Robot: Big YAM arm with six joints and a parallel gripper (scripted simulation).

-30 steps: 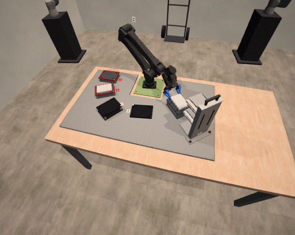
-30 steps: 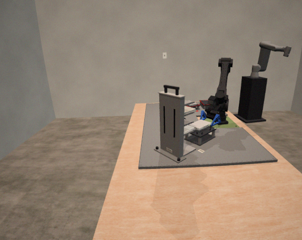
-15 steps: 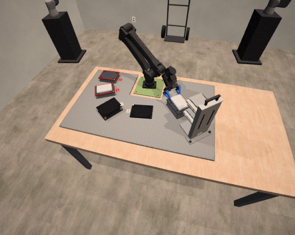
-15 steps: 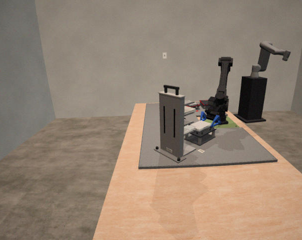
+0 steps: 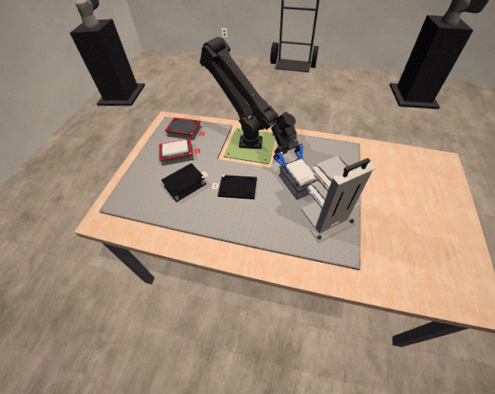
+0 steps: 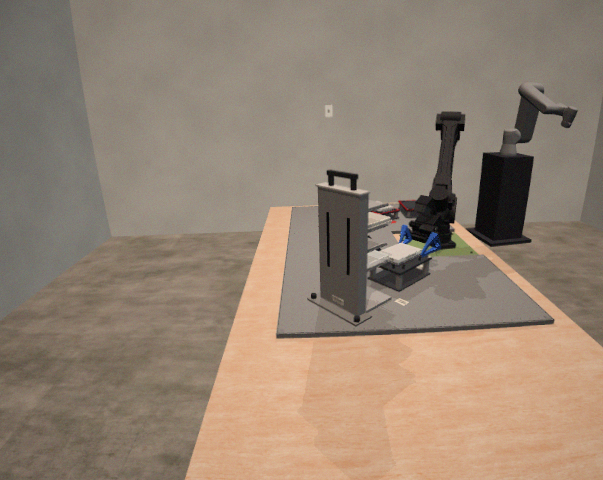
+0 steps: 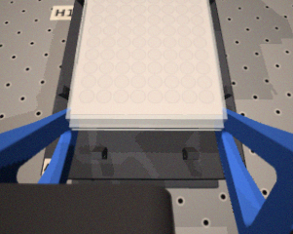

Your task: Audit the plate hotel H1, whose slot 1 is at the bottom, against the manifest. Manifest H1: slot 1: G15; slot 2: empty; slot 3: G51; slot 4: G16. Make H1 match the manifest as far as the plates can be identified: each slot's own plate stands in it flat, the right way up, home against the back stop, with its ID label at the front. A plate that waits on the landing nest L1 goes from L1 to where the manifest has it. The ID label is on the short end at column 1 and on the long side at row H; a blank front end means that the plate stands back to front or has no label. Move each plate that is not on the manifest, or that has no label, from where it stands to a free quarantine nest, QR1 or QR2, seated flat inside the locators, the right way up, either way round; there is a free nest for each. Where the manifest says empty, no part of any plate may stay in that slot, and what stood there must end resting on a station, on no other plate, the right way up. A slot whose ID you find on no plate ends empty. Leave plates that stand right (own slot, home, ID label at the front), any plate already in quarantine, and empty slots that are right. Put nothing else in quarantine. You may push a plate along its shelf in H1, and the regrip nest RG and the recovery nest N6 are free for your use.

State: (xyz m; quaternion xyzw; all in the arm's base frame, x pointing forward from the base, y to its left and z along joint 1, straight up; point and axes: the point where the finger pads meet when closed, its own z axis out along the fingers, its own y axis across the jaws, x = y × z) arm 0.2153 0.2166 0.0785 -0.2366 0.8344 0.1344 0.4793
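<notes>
My hand is 40 mm short of the dark raised RG nest, 30 mm to the right of it and 20 mm above it. Also, from my hand: black N6 nest: 100 mm ahead, 250 mm to the right, 70 mm below; white plate labelled G51: 190 mm ahead, 120 mm to the left, 150 mm above; H1 tag: 100 mm ahead, 170 mm to the left, 70 mm below.
</notes>
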